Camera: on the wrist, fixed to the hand. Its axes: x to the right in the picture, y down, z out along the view.
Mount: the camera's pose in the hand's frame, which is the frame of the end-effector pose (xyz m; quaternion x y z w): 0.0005 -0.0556 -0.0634 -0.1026 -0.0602 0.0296 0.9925
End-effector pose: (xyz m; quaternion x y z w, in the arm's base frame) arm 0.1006 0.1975 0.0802 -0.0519 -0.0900 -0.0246 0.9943
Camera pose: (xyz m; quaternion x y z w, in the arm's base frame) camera 0.1090 0.1354 0.0238 -0.1577 -0.1451 -0.0011 0.9768
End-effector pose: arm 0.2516 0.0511 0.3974 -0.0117 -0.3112 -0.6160 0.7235
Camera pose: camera 0.2293 0.0119 0.3262 -0.1321 -0.2889 -0.6212 0.7164
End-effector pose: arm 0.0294 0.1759 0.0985 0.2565 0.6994 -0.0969 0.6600
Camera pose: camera -0.0530 0.1588 0.0937 0.2017 0.6568 -0.0203 0.7263
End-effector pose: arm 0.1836 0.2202 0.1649 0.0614 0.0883 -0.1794 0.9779
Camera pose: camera 0.1544 0.1780 0.0980 -0.0476 0.0454 -0.1437 0.9874
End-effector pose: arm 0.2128 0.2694 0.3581 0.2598 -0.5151 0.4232 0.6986
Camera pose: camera 0.2923 0.2920 0.3414 0.1964 -0.6044 0.3722 0.6765
